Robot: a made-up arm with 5 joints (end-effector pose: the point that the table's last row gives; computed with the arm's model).
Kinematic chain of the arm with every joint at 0, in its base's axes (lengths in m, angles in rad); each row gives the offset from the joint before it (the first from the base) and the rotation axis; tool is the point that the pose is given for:
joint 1: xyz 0 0 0.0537 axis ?
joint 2: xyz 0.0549 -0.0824 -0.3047 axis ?
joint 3: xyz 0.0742 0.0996 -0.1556 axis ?
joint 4: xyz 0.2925 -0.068 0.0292 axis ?
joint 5: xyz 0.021 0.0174 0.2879 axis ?
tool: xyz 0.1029 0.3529 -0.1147
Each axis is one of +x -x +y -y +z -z.
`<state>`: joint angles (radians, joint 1 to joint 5).
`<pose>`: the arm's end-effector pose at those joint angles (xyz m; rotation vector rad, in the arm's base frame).
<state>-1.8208 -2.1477 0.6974 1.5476 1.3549</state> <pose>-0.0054 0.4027 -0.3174 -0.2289 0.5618 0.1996</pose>
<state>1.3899 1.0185 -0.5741 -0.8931 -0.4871</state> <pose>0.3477 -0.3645 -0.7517 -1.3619 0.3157 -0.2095</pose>
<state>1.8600 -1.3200 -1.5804 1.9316 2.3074</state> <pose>0.3521 -0.8928 0.5432 -2.4900 -0.2271 0.5283</pose>
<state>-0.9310 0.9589 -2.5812 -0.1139 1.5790</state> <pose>-0.0426 0.3005 -0.6239 -1.6300 0.4442 2.4498</pose>
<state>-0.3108 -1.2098 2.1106 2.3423 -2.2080</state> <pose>0.0061 0.7309 -0.3056 0.2758 0.6499 0.0205</pose>
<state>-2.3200 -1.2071 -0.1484 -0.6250 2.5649</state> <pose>-0.1357 0.5209 -0.1092 -0.1227 1.0518 1.5062</pose>
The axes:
joint 1: -x
joint 2: +z
joint 3: -y
joint 4: +z
joint 5: -x

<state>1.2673 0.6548 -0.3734 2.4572 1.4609</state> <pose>0.1783 -0.4995 -0.3201 0.0450 0.0568 2.8488</pose>
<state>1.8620 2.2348 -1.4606 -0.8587 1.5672</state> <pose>0.1094 -0.7457 0.2242 1.0387 -0.1870 -1.0204</pose>
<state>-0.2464 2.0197 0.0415 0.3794 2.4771</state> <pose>0.0035 0.5984 -0.0522 -0.9050 -2.5934 0.5091</pose>
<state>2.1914 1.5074 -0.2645 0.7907 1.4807</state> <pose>0.0112 -0.7298 0.0899 1.0896 -1.2359 -2.3113</pose>
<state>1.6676 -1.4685 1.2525 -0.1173 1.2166</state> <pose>0.1299 -0.0463 0.3922 1.6294 1.5331 1.2277</pose>
